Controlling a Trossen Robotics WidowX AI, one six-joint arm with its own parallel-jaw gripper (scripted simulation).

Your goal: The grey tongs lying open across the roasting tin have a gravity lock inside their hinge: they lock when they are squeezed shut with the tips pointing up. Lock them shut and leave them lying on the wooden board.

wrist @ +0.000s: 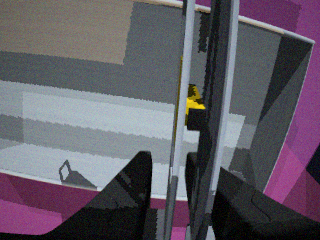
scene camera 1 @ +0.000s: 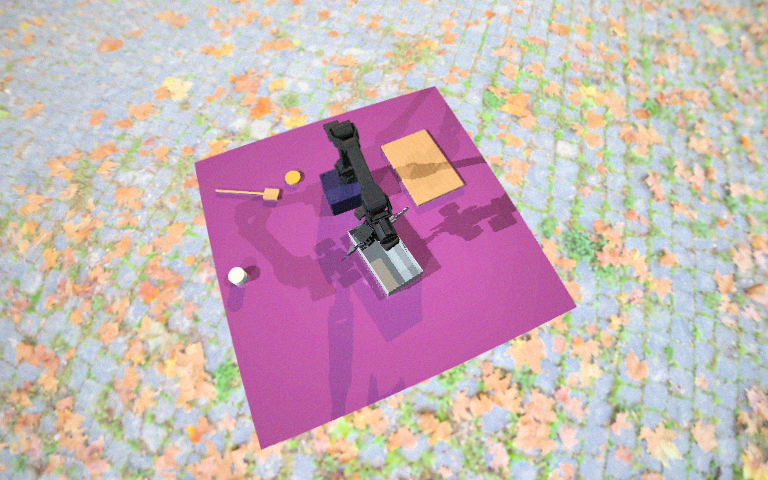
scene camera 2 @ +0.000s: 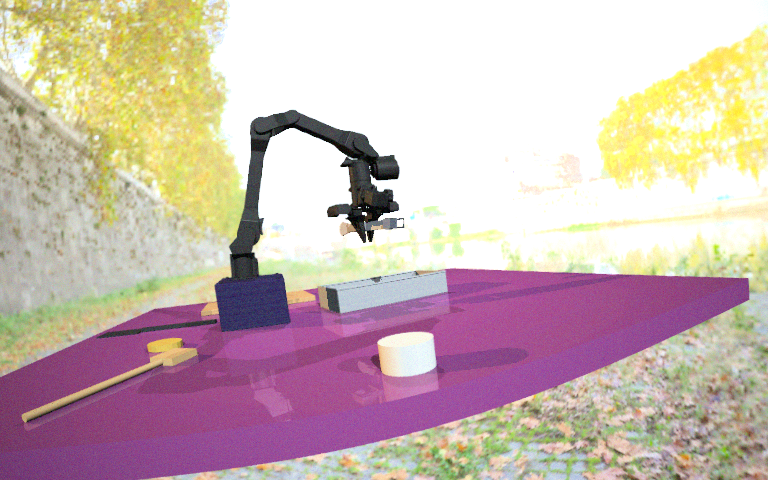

Labels:
same spot on grey roasting tin: (scene camera 2: 344, 297) = (scene camera 1: 350, 236)

